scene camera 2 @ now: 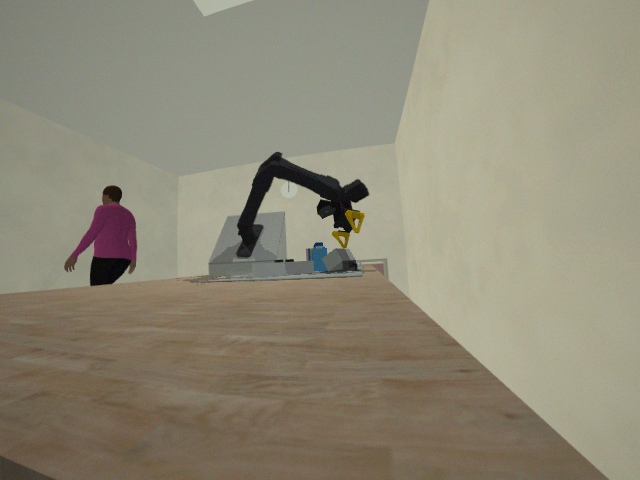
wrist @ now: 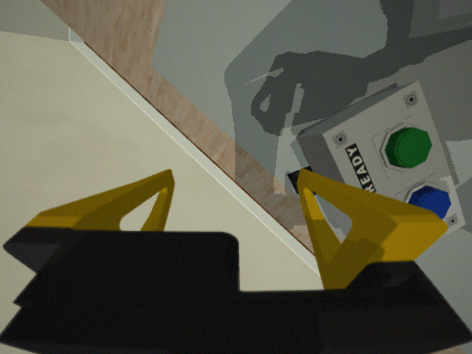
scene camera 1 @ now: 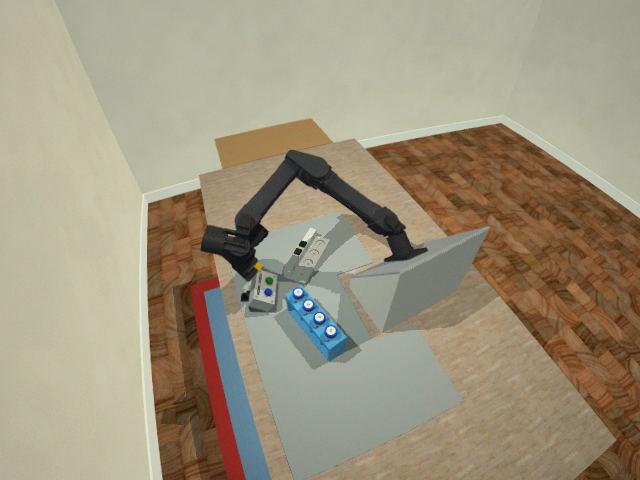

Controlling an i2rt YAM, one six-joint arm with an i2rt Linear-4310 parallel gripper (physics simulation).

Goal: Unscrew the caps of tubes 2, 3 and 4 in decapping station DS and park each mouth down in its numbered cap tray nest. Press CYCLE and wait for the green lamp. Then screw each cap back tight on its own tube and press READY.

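Places are measured from the arm's base along level axes (x ahead, y left, z up), in centimetres.
Pixels of known places: gripper, fingertip midpoint: (scene camera 2: 350, 240) (wrist: 235, 176) (scene camera 1: 238, 264); arm's base, origin of the base link: (scene camera 2: 250, 240) (scene camera 1: 404, 256).
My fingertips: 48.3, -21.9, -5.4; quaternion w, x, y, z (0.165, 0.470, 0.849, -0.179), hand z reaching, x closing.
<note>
For each thing: its top centre in the pictures, then the offset to it from my fingertips, as dx, dy, dz. Level surfaces: height alone.
- blue decapping station, middle of its top: (scene camera 1: 314, 313) (scene camera 2: 318, 247) -16.3, +26.2, -0.2
- blue cap, middle of its top: (scene camera 1: 330, 330) -18.2, +33.7, +1.7
- grey cap tray, middle of its top: (scene camera 1: 307, 249) (scene camera 2: 281, 259) -24.8, -1.7, -5.1
- dark green lamp, middle of its top: (scene camera 1: 302, 243) -24.3, -5.1, -5.1
- dark brown lamp, middle of its top: (scene camera 1: 297, 250) -21.4, -2.3, -5.1
- button box, middle of its top: (wrist: 384, 200) (scene camera 1: 260, 283) (scene camera 2: 338, 248) -5.1, +8.5, -2.1
- green button, middle of its top: (wrist: 411, 152) (scene camera 1: 268, 279) -8.0, +7.2, -3.0
- blue button, middle of its top: (wrist: 432, 212) (scene camera 1: 267, 290) -6.3, +11.4, -3.0
- grey mat, its level: dz -10.5
- wooden table, its level: dz -10.7
The blue decapping station (scene camera 1: 336, 349) (scene camera 2: 319, 259) holds a row of several tubes, each topped by a white and blue cap (scene camera 1: 330, 331). The grey cap tray (scene camera 1: 305, 273) shows three round nests with no caps in them. Its raised strip bears a dark green lamp (scene camera 1: 302, 243) and a dark brown lamp (scene camera 1: 297, 251), both looking unlit. The button box (scene camera 1: 262, 301) (wrist: 367, 135) carries a green button (scene camera 1: 269, 280) (wrist: 407, 148) and a blue button (scene camera 1: 268, 292) (wrist: 430, 202); a READY label lies alongside. My gripper (scene camera 2: 349, 239) (wrist: 235, 176) is open and empty, above and beside the box.
A grey mat (scene camera 1: 361, 392) lies under the station, tray and box on the wooden table (scene camera 1: 522, 397). The grey sloped arm mount (scene camera 1: 439, 281) stands beside the station. A wall (scene camera 2: 496, 206) runs near the table edge. A person (scene camera 2: 114, 229) stands beyond the table.
</note>
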